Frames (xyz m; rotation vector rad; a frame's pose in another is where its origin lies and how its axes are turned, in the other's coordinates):
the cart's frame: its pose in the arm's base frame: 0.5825 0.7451 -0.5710 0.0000 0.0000 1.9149
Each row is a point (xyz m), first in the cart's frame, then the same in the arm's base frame.
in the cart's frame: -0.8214 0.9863 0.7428
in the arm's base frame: -0.0689 -0.3609 0.1718
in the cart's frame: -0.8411 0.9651 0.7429
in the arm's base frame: -0.0423 -0.3723 0.1719
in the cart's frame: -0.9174 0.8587 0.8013
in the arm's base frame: 0.0836 -0.4082 0.2303
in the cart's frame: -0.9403 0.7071 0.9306
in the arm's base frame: 0.2341 -0.3786 0.3596
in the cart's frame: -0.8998 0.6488 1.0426
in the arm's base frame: 0.2753 -0.3208 0.4716
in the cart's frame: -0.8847 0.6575 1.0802
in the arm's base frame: 0.2620 -0.3095 0.5092
